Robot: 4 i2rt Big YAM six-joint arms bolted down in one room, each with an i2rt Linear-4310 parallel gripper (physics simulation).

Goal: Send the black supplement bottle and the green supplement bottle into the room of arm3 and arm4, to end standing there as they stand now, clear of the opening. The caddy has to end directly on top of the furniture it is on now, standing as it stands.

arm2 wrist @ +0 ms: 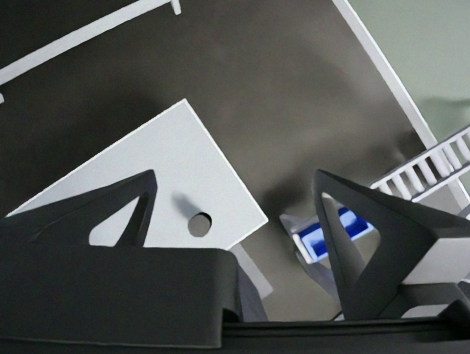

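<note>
The black supplement bottle (199, 224) shows as a round dark grey top with a black rim, standing upright near the right corner of the white table (185, 130). My arm2 gripper (235, 172) is open, with its fingers wide apart and nothing between them. It hangs above, and its left finger covers part of the table. A blue open-topped box (312, 244) is partly hidden behind the right finger; I cannot tell whether it is the caddy. The green supplement bottle does not show in this view. The grippers of arm1, arm3 and arm4 do not show.
A white slatted rack (394, 176) runs to the right edge, beyond the blue box. A long white bar (90, 40) crosses the upper left. A white skirting strip (385, 70) runs along the pale green wall (430, 45). The dark gripper body covers the bottom of the view.
</note>
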